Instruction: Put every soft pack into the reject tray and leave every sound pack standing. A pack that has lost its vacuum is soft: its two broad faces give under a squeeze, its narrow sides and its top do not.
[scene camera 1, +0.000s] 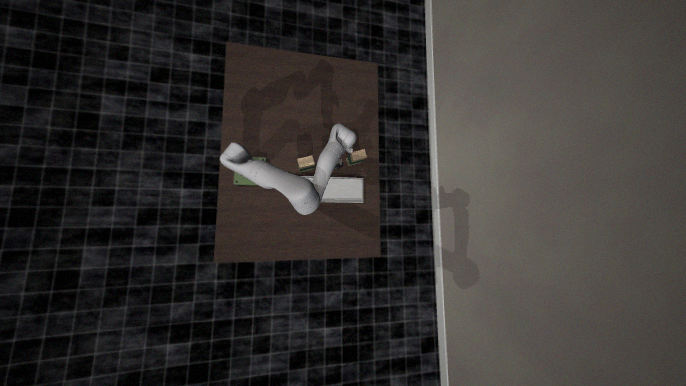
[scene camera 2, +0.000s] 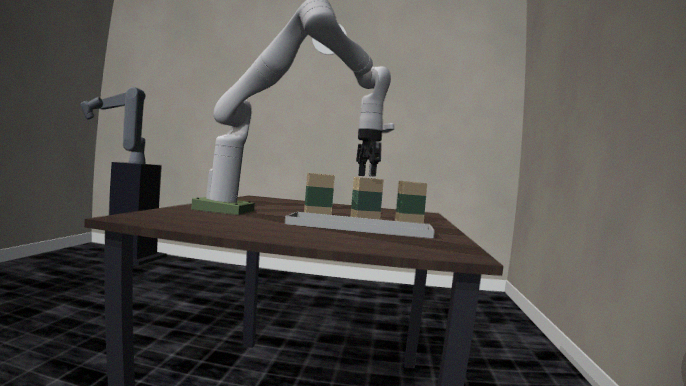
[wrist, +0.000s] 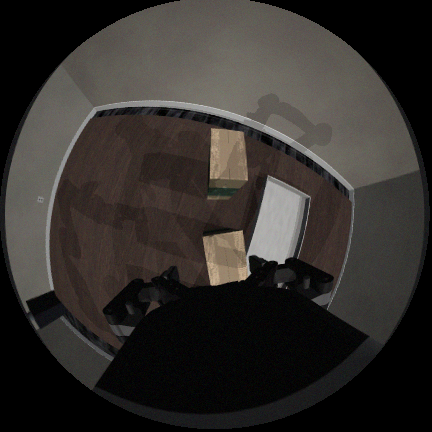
Labels:
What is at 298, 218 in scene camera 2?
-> A white reject tray.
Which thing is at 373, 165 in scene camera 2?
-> My gripper.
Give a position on a white reject tray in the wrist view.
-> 278, 227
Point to a white reject tray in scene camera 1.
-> At 339, 189

